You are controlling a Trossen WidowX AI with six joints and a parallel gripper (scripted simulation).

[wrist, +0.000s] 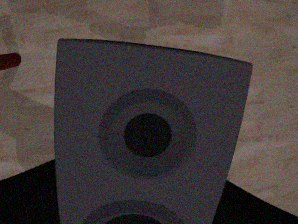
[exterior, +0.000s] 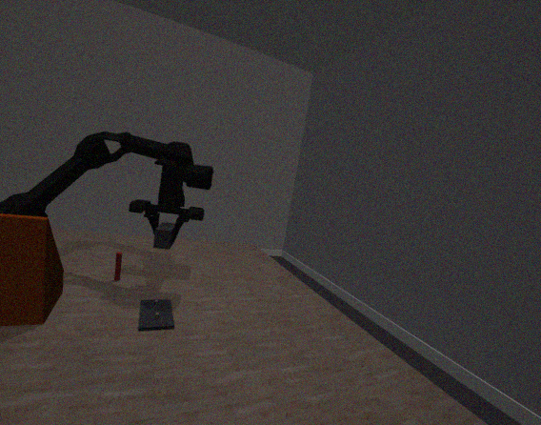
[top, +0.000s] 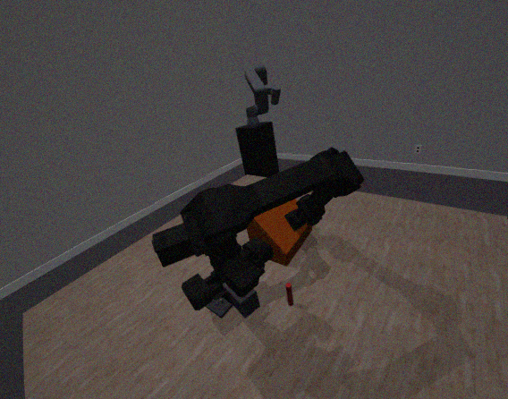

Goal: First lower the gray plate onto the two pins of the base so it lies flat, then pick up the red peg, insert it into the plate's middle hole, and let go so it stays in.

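Right now my gripper tip is 150 mm to the left of the base and 130 mm above it. From my gripper tip the other things lie so: red peg: 120 mm behind, 40 mm to the left, 100 mm below; gray plate: 30 mm above.
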